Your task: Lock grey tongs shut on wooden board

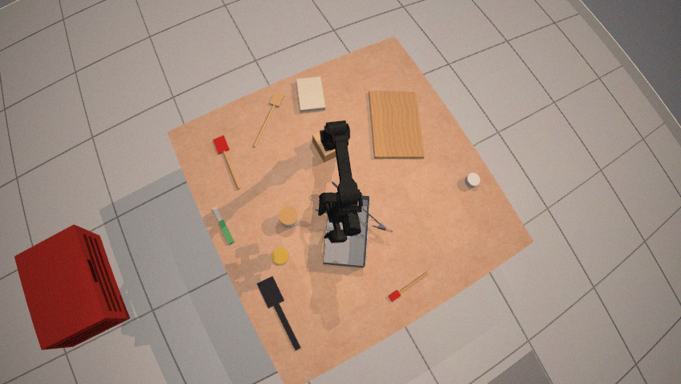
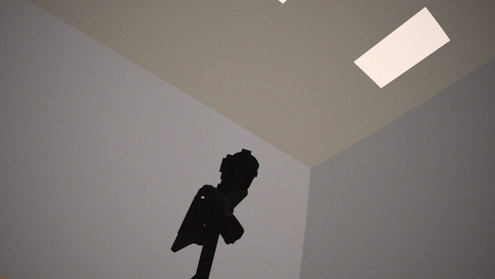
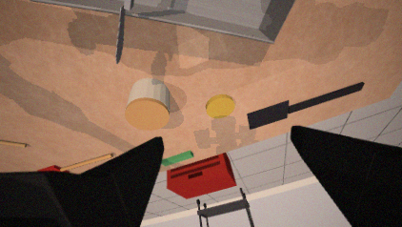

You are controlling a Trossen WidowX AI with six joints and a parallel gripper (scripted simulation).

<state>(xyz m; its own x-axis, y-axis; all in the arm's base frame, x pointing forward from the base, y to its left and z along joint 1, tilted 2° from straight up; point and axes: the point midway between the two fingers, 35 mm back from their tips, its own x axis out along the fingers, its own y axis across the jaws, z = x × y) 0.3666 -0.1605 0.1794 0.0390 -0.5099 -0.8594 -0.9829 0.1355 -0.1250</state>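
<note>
Right now the yellow slider part is 19 cm to the left of my gripper tip, 15 cm below it and 2 cm ahead of it. Round my gripper tip: grey roasting tin (19 cm below, 11 cm to the left, 1 cm ahead); then yellow disc (21 cm below, 19 cm to the right, 1 cm ahead); then black spatula (27 cm to the right, 22 cm ahead, 21 cm below).
</note>
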